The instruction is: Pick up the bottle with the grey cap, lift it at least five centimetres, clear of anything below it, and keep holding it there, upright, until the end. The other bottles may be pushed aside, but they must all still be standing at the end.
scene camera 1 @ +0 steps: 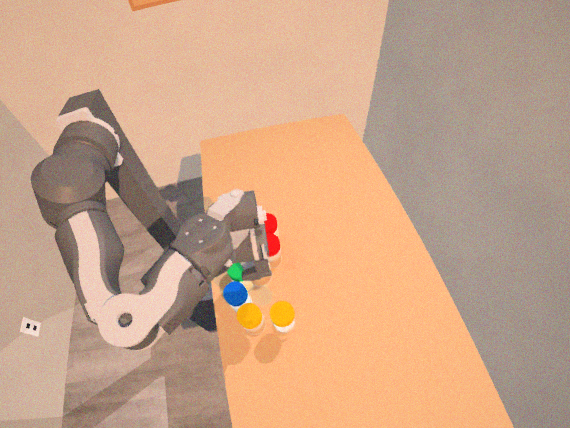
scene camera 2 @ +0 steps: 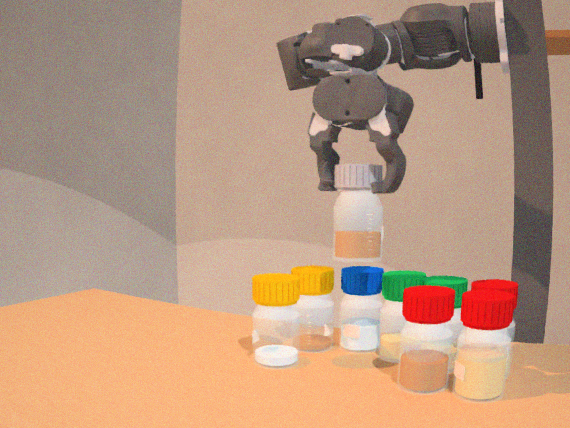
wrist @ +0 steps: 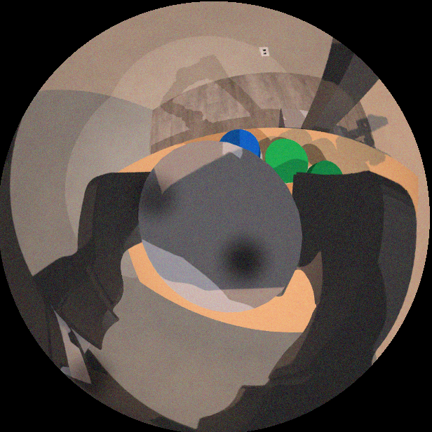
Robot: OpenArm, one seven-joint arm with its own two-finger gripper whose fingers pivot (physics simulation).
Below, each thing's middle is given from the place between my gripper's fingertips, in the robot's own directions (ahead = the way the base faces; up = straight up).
Labels:
The grey-capped bottle (scene camera 2: 358, 213) lies 2 cm below my hand. From my hand the other things lie so: blue-capped bottle (scene camera 2: 360, 308) 7 cm behind, 2 cm to the right, 15 cm below.

